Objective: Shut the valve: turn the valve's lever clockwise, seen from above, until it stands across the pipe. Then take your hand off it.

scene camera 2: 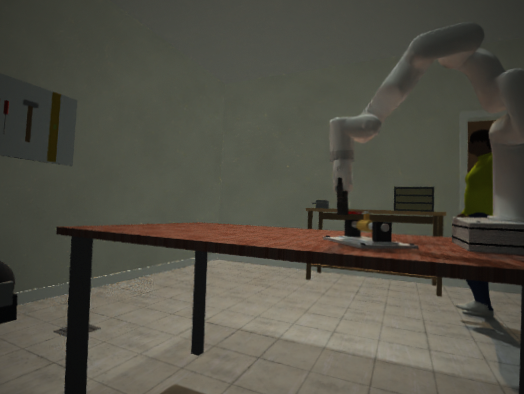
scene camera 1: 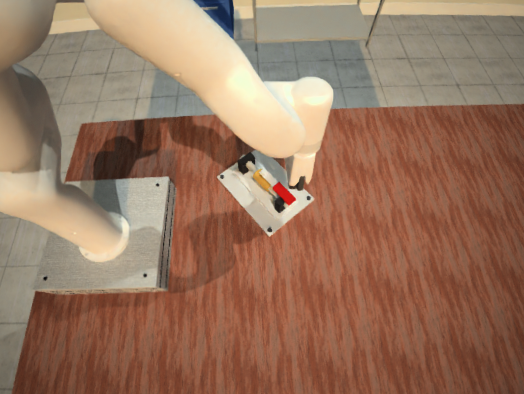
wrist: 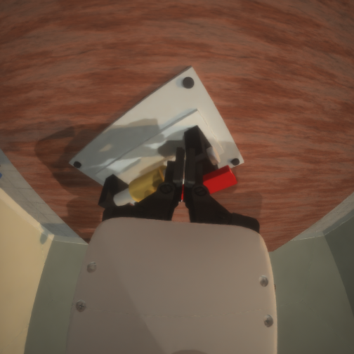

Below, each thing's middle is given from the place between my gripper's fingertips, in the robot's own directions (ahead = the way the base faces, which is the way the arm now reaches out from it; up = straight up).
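The pale plate (scene camera 1: 247, 200) is 80 mm behind my hand, and it's also 30 mm to the left of the hand and 80 mm below it.
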